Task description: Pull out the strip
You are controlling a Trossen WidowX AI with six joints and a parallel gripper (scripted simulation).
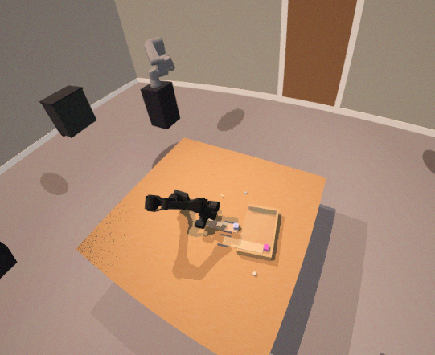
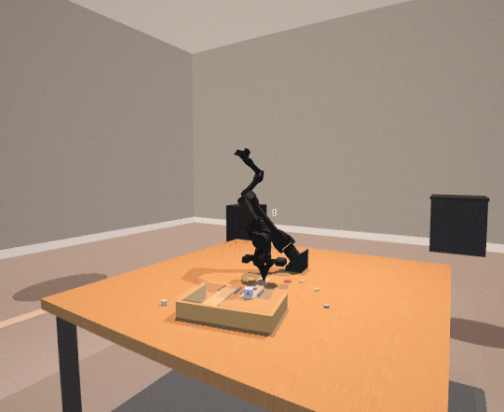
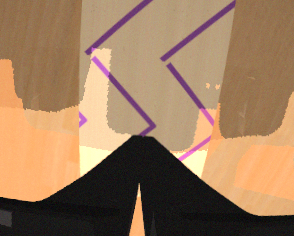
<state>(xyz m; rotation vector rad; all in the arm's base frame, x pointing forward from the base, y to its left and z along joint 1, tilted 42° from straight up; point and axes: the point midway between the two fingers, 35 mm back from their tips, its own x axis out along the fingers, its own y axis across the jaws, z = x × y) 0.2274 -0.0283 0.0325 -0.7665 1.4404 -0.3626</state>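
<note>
Right now my gripper tip is 9 cm short of the zigzag strip and 2 cm to the right of it. Also, from my gripper tip: labelled cube (19 cm ahead, 5 cm to the left, 2 cm above).
</note>
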